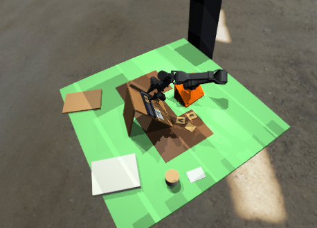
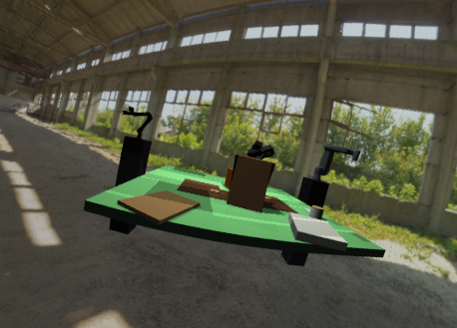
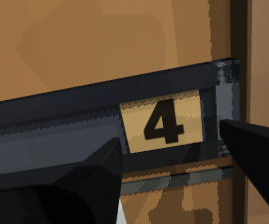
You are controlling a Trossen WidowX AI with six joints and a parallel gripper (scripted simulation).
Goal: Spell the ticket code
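Right now my gripper tip is 90 mm to the right of the white ticket, 90 mm above it and 20 mm past it. Also, from my gripper tip: brown mat 200 mm below, 120 mm behind, 10 mm to the right; white slab 400 mm ahead, 300 mm to the left, 180 mm below; short tan cylinder 490 mm to the left, 160 mm below, 120 mm ahead.
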